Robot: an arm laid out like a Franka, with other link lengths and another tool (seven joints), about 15 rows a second.
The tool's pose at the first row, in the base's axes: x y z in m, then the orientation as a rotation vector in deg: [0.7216, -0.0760, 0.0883, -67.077, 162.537, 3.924]
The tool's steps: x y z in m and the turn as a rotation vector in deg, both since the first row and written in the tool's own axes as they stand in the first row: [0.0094, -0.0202, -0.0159, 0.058, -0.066, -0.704]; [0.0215, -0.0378, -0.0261, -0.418, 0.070, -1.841]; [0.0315, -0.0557, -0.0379, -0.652, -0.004, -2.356]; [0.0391, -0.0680, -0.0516, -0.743, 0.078, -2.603]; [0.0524, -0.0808, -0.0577, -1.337, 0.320, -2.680]
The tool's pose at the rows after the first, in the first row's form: [0.7284, -0.0980, 0.1031, -68.033, 162.034, 3.839]; [0.7318, -0.1197, 0.1120, -69.773, 161.586, 4.378]; [0.7368, -0.1402, 0.1227, -70.512, 161.266, 4.725]; [0.7394, -0.1552, 0.1355, -70.907, 161.206, 4.795]; [0.7387, -0.1740, 0.1403, -71.226, 161.533, 5.506]
